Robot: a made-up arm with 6 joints. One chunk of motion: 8 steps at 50 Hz.
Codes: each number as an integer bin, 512 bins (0 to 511) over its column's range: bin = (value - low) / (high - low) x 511, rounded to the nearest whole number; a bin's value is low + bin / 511 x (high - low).
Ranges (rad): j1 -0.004..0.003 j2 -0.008..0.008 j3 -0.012..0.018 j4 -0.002..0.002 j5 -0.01..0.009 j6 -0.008..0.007
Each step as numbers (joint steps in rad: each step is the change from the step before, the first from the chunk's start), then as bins.
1 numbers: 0.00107 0.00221 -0.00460 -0.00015 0.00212 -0.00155
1 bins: 370 326 126 236 326 220
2 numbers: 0.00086 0.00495 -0.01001 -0.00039 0.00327 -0.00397
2 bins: 355 414 34 206 357 137
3 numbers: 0.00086 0.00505 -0.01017 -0.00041 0.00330 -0.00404
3 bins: 355 417 31 203 358 135
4 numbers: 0.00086 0.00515 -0.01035 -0.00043 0.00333 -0.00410
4 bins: 355 420 28 201 359 133
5 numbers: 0.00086 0.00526 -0.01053 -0.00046 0.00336 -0.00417
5 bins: 355 423 25 197 359 130
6 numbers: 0.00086 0.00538 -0.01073 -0.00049 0.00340 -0.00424
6 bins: 355 427 22 193 360 128
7 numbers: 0.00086 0.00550 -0.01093 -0.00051 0.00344 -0.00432
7 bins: 355 431 18 190 361 125
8 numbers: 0.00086 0.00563 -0.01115 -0.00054 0.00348 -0.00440
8 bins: 355 435 14 187 363 123
